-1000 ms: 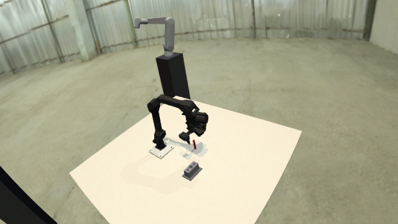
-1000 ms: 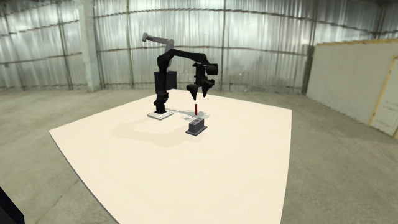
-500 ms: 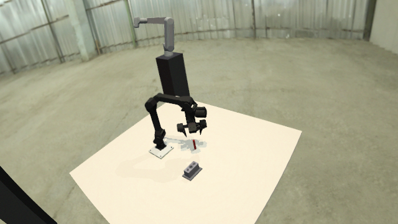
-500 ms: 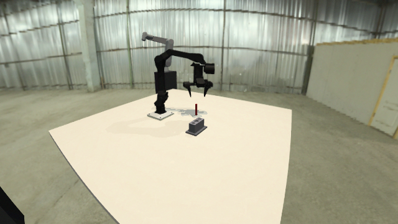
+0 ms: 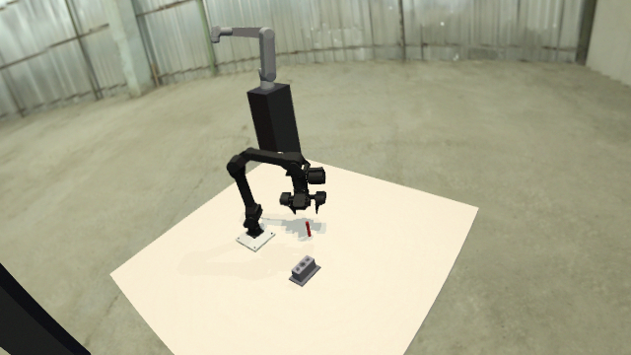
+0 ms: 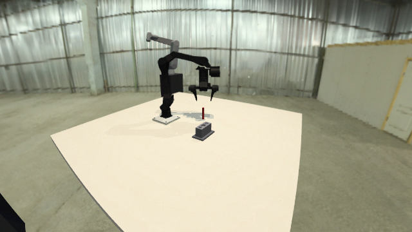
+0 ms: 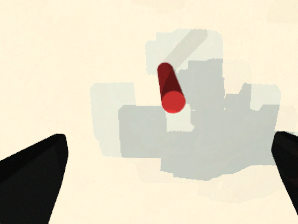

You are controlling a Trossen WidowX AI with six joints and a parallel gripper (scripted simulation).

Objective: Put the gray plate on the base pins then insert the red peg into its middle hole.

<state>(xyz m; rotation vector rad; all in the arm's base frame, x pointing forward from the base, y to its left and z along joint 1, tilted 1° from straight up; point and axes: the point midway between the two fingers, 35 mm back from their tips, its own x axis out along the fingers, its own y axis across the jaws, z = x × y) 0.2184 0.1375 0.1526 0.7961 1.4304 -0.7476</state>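
Right now the red peg is 9 cm below my gripper tip. The rest, counted from my gripper tip: gray plate (18 cm to the right, 13 cm ahead, 8 cm below); then base (18 cm to the right, 13 cm ahead, 12 cm below).
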